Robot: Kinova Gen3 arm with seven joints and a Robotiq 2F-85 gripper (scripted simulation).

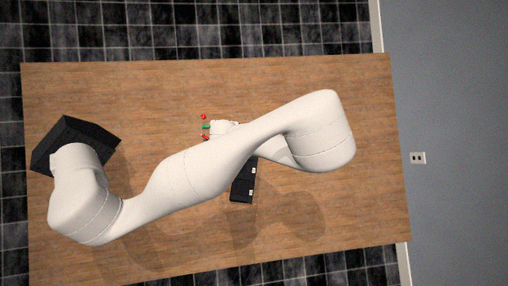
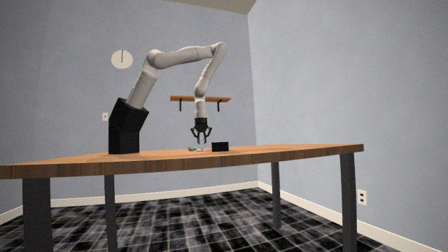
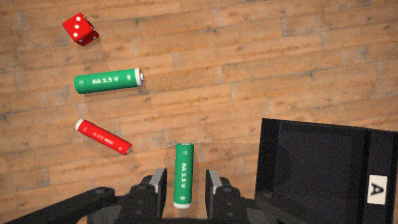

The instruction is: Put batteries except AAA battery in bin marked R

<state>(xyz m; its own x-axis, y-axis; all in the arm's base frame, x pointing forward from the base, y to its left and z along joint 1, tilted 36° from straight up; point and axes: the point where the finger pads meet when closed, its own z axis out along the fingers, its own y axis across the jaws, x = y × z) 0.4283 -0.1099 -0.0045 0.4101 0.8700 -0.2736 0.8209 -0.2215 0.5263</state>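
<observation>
Right now my hand is 50 mm short of the black bin, 120 mm to the left of it and 30 mm above it. From my hand the other things lie so: tiny white thing 70 mm behind, 50 mm below; red battery 50 mm behind, 50 mm to the left, 50 mm below; flat white item 60 mm behind, 90 mm to the right, 50 mm below.
</observation>
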